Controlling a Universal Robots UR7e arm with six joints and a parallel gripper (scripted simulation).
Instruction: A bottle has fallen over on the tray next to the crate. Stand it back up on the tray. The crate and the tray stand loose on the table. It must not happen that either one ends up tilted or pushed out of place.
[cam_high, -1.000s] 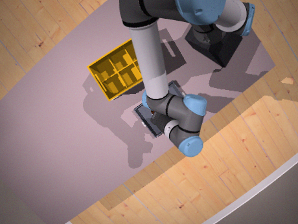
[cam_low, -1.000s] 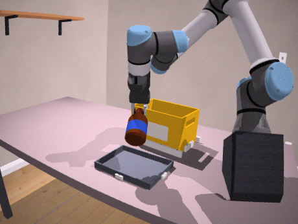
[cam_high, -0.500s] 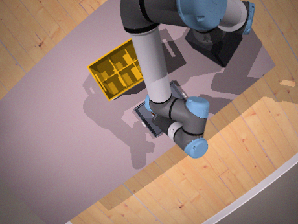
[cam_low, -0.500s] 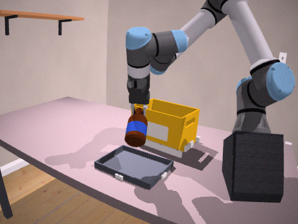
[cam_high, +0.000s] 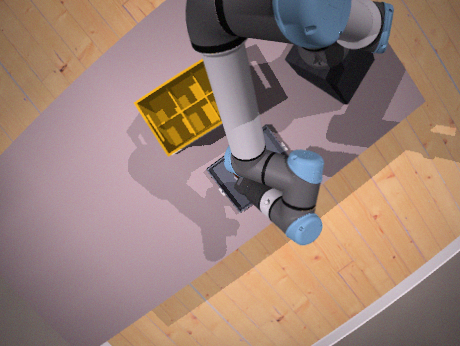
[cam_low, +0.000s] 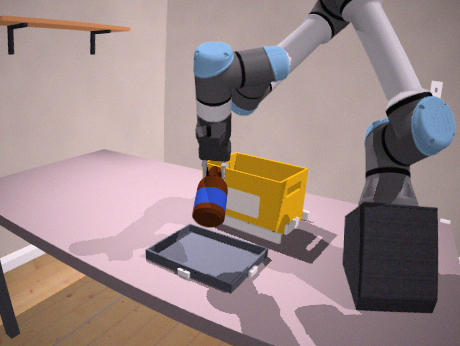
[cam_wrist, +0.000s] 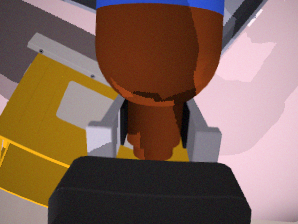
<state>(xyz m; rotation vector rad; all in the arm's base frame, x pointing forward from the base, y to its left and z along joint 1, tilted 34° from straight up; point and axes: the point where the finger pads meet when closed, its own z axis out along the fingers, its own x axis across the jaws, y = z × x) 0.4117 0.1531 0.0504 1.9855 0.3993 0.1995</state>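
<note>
My gripper is now 40 mm to the right of the bottle, 30 mm above it and 10 mm past it. Also, from my hand: dark grey tray (190 mm below, 50 mm to the left, 10 mm behind); then yellow crate (240 mm to the right, 120 mm below, 30 mm behind).
</note>
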